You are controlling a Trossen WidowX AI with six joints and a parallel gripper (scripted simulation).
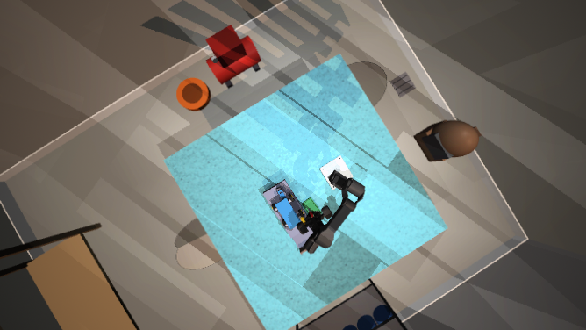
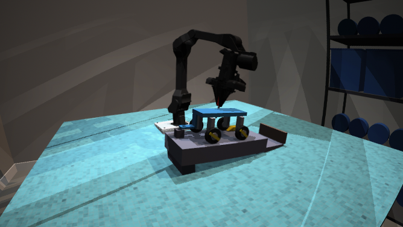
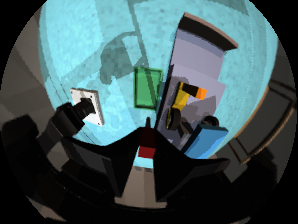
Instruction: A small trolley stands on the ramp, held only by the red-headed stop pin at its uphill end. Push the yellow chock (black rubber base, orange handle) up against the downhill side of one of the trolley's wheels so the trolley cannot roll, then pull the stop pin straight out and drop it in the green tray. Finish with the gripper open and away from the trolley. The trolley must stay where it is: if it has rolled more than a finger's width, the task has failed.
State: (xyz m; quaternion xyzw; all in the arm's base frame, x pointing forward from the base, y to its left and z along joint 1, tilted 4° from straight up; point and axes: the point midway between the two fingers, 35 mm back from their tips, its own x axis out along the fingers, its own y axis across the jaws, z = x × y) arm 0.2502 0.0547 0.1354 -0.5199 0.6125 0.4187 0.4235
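Now: gripper tip 150 mm above the green tray, 20 mm to the right of it and 10 mm past it. From my gripper tip the other things lie so: blue-topped trolley 100 mm ahead, 80 mm to the right, 30 mm below; yellow chock 60 mm below, 60 mm ahead, 30 mm to the left; red-headed stop pin right at my gripper tip.
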